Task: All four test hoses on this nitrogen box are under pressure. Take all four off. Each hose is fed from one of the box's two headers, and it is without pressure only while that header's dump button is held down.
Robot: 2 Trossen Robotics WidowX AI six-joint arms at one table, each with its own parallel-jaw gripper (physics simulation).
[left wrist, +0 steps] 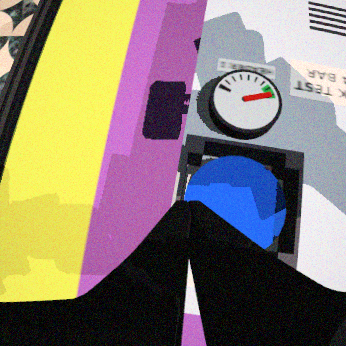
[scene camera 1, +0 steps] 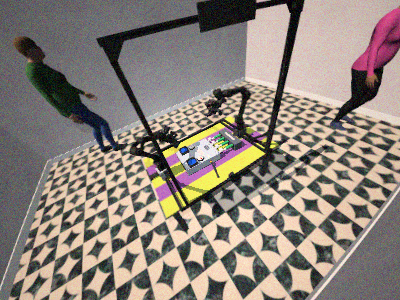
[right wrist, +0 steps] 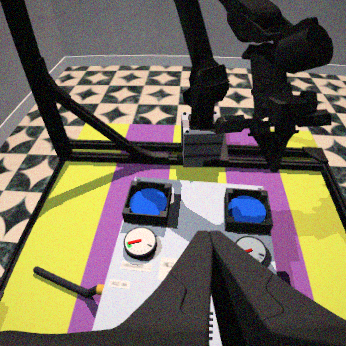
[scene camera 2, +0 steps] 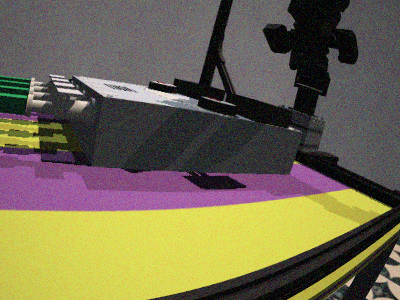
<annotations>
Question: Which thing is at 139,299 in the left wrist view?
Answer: The left gripper.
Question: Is the right gripper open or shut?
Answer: Shut.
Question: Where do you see a blue dump buttons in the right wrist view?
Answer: At 245,208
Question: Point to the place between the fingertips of the left gripper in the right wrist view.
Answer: At 273,171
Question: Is the left gripper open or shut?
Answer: Shut.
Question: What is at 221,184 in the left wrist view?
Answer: A blue dump buttons.
</annotations>
